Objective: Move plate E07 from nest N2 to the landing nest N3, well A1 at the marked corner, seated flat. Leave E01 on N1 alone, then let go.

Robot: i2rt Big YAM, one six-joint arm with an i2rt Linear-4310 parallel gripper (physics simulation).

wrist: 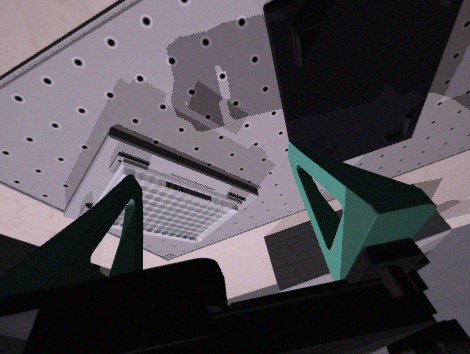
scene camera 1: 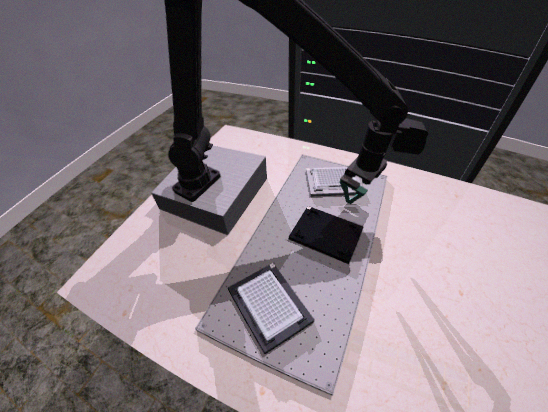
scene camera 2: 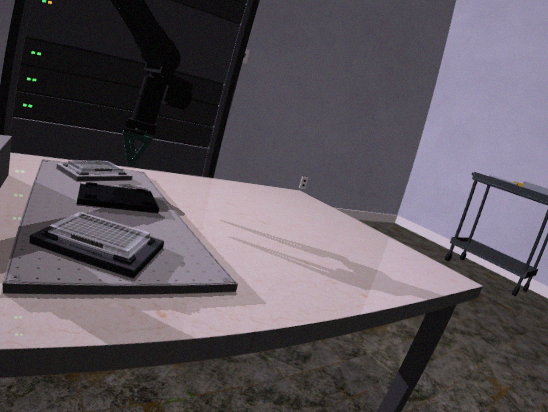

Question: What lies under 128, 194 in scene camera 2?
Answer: A black nest.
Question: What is my gripper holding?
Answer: Nothing.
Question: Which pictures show my gripper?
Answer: The wrist view, scene camera 1 and scene camera 2: all of them.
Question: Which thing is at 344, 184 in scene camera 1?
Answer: My gripper.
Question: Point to a black nest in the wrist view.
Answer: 349, 85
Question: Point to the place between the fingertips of my gripper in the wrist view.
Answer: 212, 164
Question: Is my gripper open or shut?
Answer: Open.
